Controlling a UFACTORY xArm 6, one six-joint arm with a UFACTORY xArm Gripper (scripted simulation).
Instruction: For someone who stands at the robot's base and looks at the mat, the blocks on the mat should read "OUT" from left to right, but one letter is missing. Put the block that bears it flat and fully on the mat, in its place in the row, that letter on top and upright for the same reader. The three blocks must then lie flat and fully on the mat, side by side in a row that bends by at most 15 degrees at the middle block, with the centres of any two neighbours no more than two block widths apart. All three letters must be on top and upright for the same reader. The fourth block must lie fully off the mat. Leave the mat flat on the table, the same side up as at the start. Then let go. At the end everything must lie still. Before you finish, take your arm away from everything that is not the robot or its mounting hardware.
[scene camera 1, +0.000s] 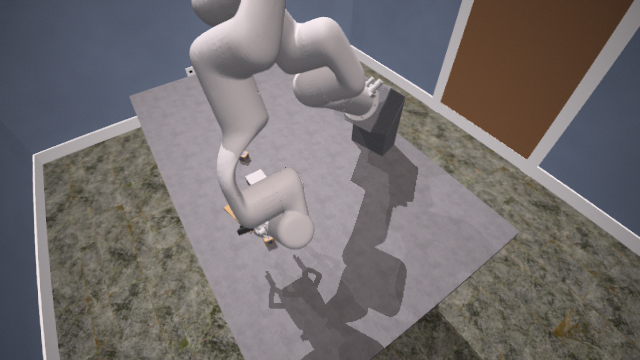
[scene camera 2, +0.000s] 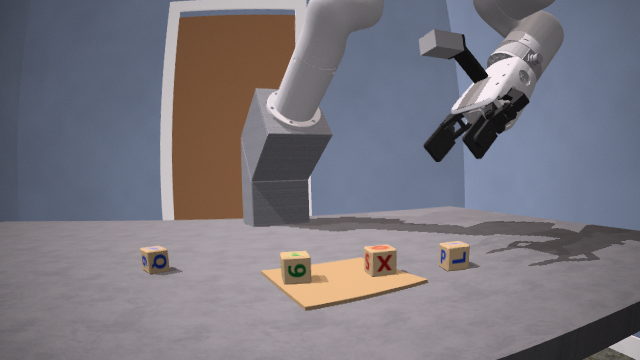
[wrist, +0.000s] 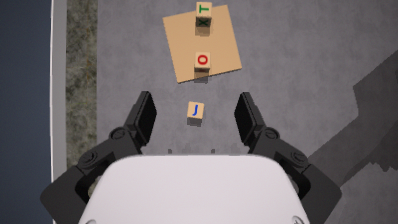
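A tan mat appears in the scene at (scene camera 2: 333, 283), and the wrist view shows the mat too, at (wrist: 184, 38). Both of those cameras also show the gripper (scene camera 2: 449, 152), (wrist: 195, 102).
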